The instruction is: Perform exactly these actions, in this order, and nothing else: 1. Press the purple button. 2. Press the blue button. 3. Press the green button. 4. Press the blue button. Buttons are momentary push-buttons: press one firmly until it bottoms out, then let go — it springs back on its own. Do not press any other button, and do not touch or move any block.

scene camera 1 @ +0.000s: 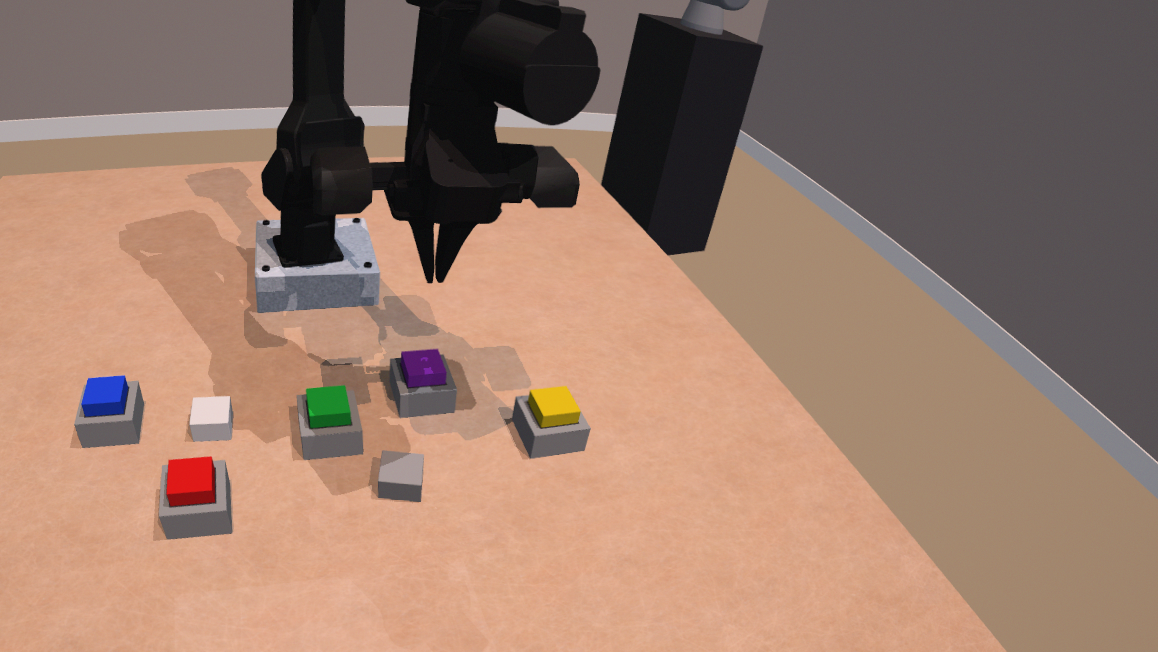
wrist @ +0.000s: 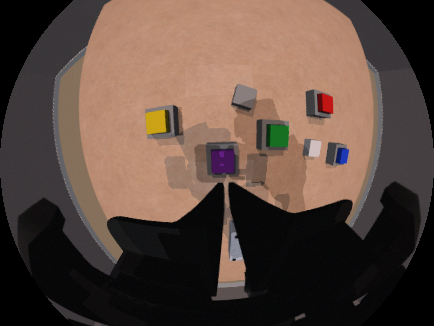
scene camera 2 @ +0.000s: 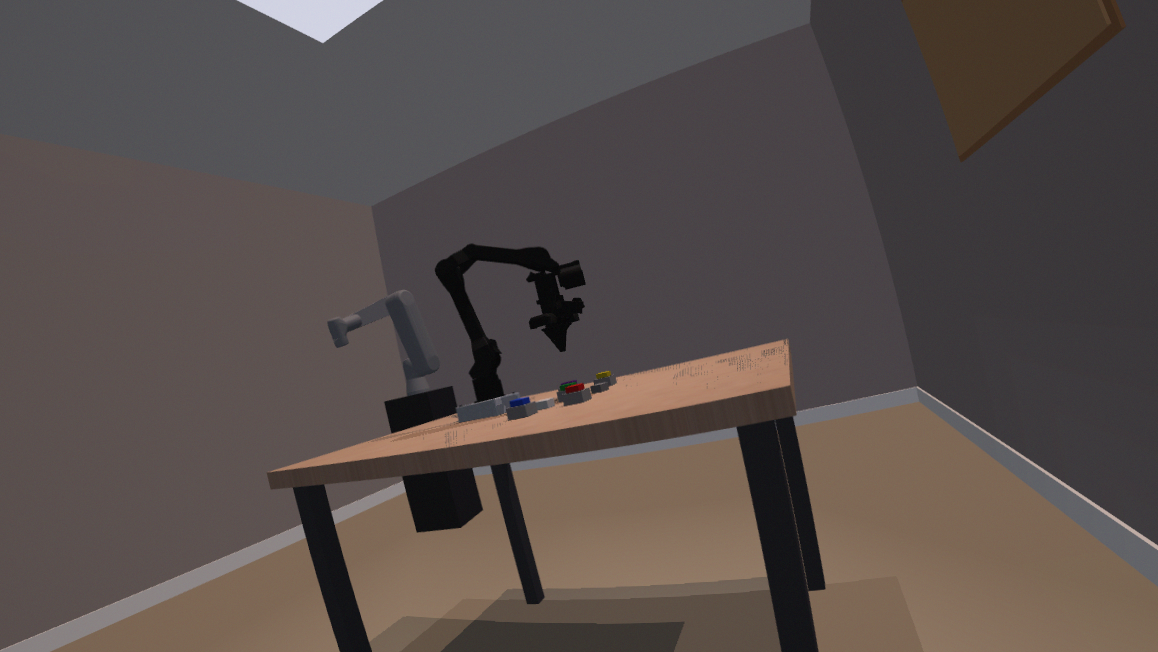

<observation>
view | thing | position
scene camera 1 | my gripper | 433,280
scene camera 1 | grey block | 400,476
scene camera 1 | white block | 211,417
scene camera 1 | green button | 327,406
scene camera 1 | blue button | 103,395
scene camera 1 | red button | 191,481
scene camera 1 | purple button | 424,367
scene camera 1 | yellow button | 555,406
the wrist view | my gripper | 225,187
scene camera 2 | my gripper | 563,351
</observation>
